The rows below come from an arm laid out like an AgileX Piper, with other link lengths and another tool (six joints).
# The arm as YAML. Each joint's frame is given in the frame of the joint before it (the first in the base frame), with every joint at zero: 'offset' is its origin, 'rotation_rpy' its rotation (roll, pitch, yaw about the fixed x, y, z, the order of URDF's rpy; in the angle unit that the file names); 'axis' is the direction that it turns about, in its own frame. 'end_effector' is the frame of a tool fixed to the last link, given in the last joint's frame.
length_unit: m
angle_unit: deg
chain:
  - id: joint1
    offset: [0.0, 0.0, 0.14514]
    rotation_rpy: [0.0, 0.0, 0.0]
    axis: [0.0, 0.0, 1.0]
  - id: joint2
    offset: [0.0, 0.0, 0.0]
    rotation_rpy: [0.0, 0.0, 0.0]
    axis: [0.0, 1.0, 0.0]
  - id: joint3
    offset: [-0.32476, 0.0, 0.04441]
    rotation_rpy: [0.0, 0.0, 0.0]
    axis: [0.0, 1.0, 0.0]
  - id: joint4
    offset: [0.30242, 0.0, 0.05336]
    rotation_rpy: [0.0, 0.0, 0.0]
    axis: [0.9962, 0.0, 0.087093]
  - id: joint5
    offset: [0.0, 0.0, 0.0]
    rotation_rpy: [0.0, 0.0, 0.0]
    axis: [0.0, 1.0, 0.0]
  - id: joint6
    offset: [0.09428, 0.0, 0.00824]
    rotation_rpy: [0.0, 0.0, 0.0]
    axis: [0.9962, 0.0, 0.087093]
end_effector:
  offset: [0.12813, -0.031, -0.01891]
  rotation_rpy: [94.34, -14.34, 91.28]
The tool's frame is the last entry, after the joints.
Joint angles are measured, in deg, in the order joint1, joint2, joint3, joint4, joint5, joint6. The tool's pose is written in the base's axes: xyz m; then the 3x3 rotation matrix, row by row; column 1 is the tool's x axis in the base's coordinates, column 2 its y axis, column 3 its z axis. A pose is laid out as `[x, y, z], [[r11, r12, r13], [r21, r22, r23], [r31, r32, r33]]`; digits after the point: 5 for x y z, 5 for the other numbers.
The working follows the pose.
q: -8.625 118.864 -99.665 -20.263 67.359 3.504
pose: [0.48442, -0.17672, 0.15886], [[0.35889, 0.93237, -0.04344], [0.88992, -0.35584, -0.28534], [-0.28150, 0.06375, -0.95744]]
Where each joint sits with the arm in this pose, in the base's axes (m; each line is computed from the numbers above, not from the rounded line before):
joint1: 0.0000 0.0000 0.1451
joint2: 0.0000 0.0000 0.1451
joint3: 0.1935 -0.0293 0.4081
joint4: 0.4932 -0.0748 0.3591
joint5: 0.4932 -0.0748 0.3591
joint6: 0.5037 -0.1070 0.2707
the tool: 0.4844 -0.1767 0.1589

